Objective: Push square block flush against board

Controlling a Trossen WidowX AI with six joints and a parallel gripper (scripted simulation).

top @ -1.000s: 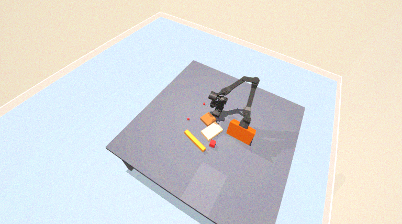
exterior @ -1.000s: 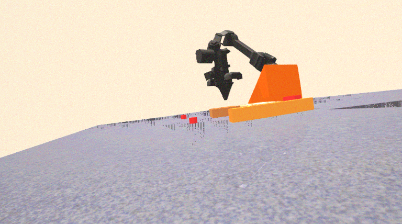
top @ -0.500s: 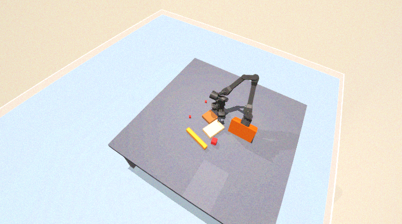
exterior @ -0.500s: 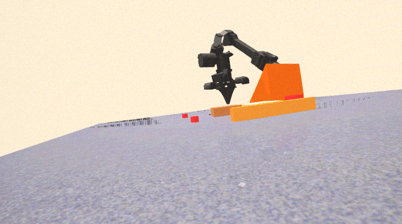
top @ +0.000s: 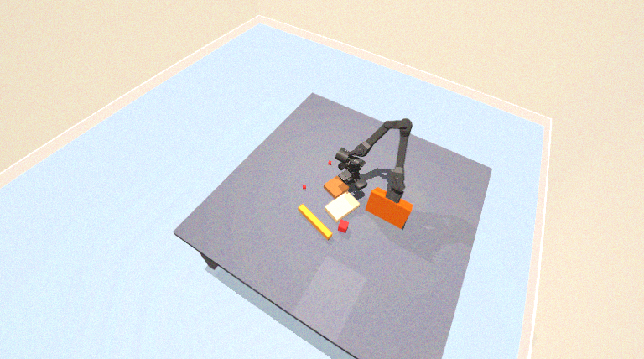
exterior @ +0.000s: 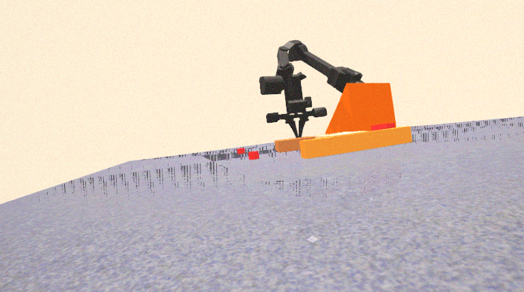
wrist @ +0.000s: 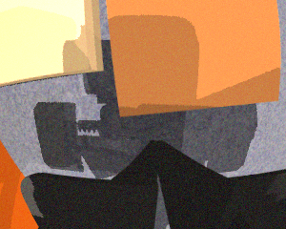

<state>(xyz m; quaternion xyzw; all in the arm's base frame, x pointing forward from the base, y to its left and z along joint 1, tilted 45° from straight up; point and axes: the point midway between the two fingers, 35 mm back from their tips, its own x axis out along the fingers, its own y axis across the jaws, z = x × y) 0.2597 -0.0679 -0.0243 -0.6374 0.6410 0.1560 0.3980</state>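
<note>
Now: the orange square block 70 mm to the left of my gripper tip and 40 mm ahead of it. The rest, counted from my gripper tip: tan board 150 mm to the left, 50 mm behind; long yellow board 310 mm to the left, 10 mm ahead.
</note>
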